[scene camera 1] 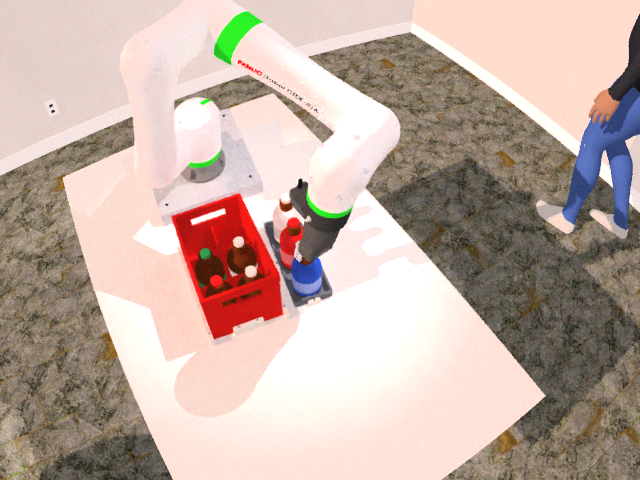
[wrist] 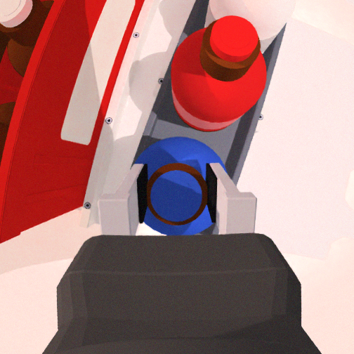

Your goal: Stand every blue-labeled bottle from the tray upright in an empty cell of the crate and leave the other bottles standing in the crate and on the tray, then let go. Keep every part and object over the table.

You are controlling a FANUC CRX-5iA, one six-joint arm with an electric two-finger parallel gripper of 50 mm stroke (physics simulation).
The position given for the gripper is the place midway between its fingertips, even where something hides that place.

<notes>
In view: the gripper [scene camera 1: 304,253], a blue-labeled bottle [scene camera 1: 306,276], a red bottle [scene camera 1: 292,233], a white-capped bottle [scene camera 1: 241,255] and a green-capped bottle [scene camera 1: 208,265].
The blue-labeled bottle shows as well in the wrist view [wrist: 176,189]. The red bottle is seen too in the wrist view [wrist: 218,72]. The gripper also shows in the wrist view [wrist: 176,181].
</notes>
